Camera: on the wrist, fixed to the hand. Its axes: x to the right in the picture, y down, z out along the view.
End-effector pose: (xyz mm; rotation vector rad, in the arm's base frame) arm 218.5 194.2 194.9 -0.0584 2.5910 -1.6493
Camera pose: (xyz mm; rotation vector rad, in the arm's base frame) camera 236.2 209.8 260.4 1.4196 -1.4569 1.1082
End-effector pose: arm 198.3 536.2 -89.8 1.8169 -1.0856 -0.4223
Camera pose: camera 240.0 584.2 -118.3 2.3920 0.6099 -1.0704
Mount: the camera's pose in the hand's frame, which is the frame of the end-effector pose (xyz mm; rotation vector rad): -21.2 -52.7 -40.3 0.0733 0.1441 -1.5326
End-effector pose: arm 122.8 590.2 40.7 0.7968 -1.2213 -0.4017
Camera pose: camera 161.0 581.9 -17.0 1.7025 -0.2653 -1.4858
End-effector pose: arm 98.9 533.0 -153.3 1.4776 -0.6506 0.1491
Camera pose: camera 119.2 571.2 -207.9 1.6510 0.7042 -0.8966
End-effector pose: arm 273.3 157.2 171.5 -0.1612 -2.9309 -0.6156
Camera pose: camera 291.8 91.2 184.0 -2.0170 2.2837 0.5175
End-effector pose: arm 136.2 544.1 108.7 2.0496 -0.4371 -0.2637
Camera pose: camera 141.8 608.5 82.8 2.0412 1.3107 -0.9688
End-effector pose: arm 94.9 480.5 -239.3 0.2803 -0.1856 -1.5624
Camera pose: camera 56.2 504.7 -291.9 0.6735 0.1541 -3.0313
